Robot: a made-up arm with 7 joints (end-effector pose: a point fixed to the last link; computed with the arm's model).
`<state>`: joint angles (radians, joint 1 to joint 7).
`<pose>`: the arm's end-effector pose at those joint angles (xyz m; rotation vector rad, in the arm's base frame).
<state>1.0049 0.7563 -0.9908 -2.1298 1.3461 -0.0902 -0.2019</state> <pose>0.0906 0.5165 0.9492 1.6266 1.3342 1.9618</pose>
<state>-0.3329 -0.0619 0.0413 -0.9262 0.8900 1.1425 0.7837</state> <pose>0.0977 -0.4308 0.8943 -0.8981 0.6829 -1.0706</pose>
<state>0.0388 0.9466 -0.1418 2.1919 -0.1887 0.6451 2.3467</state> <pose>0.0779 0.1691 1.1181 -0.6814 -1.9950 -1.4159</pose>
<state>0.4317 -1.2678 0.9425 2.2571 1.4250 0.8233 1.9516</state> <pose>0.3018 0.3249 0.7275 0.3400 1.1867 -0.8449</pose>
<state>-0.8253 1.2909 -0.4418 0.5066 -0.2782 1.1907 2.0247</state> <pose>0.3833 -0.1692 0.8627 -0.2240 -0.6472 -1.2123</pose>
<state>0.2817 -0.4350 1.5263 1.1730 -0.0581 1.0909 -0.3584</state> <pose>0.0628 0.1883 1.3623 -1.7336 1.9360 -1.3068</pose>
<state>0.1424 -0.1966 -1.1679 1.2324 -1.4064 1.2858 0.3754</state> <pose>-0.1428 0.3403 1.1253 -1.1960 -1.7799 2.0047</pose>
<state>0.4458 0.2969 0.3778 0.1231 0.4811 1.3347 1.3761</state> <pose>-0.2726 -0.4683 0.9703 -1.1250 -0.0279 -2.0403</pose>
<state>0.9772 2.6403 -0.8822 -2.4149 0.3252 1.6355 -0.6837</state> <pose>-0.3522 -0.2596 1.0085 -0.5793 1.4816 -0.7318</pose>
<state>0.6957 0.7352 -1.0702 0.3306 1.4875 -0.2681 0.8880</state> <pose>0.2292 -0.4829 0.8142 1.5425 0.6391 -1.0646</pose>
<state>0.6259 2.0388 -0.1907 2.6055 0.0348 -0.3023 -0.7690</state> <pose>-0.0139 -0.2153 1.1283 0.0501 -0.5410 0.3256</pose>
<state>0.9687 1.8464 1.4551 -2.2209 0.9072 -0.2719 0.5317</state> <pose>0.0182 0.5134 0.8318 -1.2580 -0.8038 -0.2779</pose>
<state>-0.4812 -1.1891 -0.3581 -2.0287 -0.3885 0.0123 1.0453</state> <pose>0.2868 -0.1000 0.8686 0.3350 0.7682 -0.7196</pose>
